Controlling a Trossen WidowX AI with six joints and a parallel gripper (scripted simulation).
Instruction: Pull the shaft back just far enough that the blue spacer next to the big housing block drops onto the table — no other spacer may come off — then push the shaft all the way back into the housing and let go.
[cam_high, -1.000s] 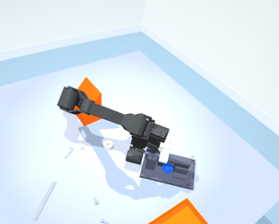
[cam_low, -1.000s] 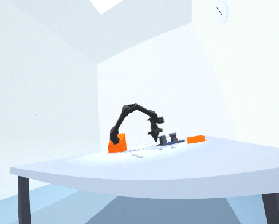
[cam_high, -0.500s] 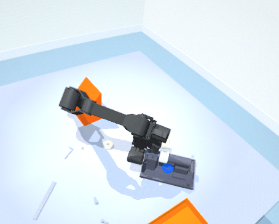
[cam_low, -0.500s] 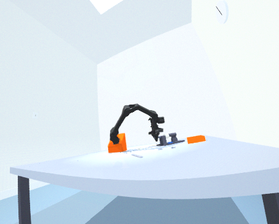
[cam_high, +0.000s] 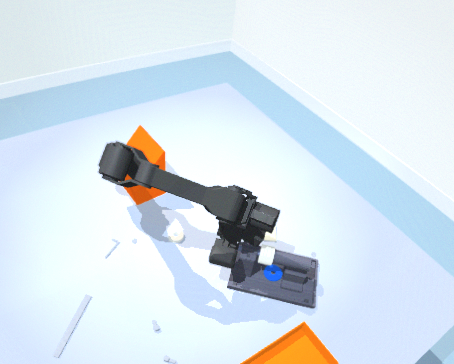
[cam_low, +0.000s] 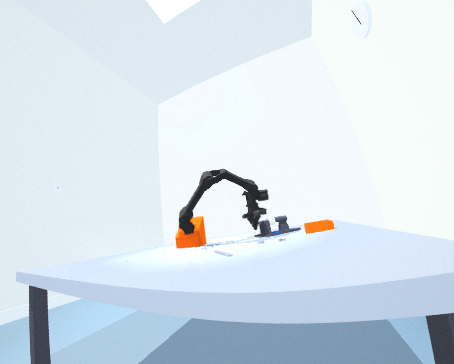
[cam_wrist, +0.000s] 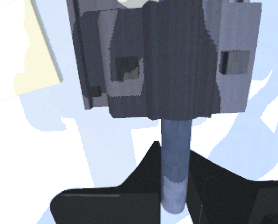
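Right now the grey-blue shaft is 60 mm ahead of my gripper tip, 50 mm to the left of it and 40 mm above it. From my gripper tip the other things lie so: thin blue spacer (110 mm ahead, 80 mm to the left, 40 mm below); cream sheet (180 mm to the left, 40 mm below, 30 mm behind); orange tray (310 mm ahead, 80 mm to the right, 30 mm below).
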